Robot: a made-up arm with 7 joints.
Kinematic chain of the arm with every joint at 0, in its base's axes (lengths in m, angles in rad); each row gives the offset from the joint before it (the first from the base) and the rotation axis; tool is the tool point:
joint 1: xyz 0 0 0 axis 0 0.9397 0.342
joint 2: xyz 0 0 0 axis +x
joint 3: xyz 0 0 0 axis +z
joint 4: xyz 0.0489 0 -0.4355 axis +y
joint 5: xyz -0.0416 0 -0.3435 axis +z
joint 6: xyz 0 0 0 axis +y
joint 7: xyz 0 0 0 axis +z
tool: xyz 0 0 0
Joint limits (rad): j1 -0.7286..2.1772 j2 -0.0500..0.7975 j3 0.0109..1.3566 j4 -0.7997..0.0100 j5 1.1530..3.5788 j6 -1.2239..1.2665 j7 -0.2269..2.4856
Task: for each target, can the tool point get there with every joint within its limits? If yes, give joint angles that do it. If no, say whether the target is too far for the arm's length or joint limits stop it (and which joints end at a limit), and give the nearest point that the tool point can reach.
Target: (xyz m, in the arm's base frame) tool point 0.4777 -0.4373 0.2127
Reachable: no: joint limits stop it (at a limit: joint 1, joint 2, joint 3, joint 4) | nearest point 0.6317 -0.1494 -0.3822 | short by 0.679 m
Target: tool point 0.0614 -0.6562 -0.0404
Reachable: no: joint limits stop it (at a limit: joint 1, joint 2, joint 3, joint 4) | nearest point -0.5917 -0.4230 0.2778 | short by 0.763 m
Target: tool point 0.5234 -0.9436 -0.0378
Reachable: no: too far | nearest point 0.6317 -0.1494 -0.3822 | short by 0.872 m
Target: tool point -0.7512 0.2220 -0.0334
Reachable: yes | joints 1.5594 0.5613 0.3342 -0.2820 2.1796 0.5427 1.2560
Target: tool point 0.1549 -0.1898 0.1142
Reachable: no: joint limits stop it (at a limit: joint 1, joint 2, joint 3, joint 4) | nearest point 0.6317 -0.1494 -0.3822 | short by 0.690 m
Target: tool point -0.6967 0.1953 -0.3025
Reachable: yes | joints 1.2119 0.4272 0.2254 -0.2285 2.1885 0.2617 1.5460
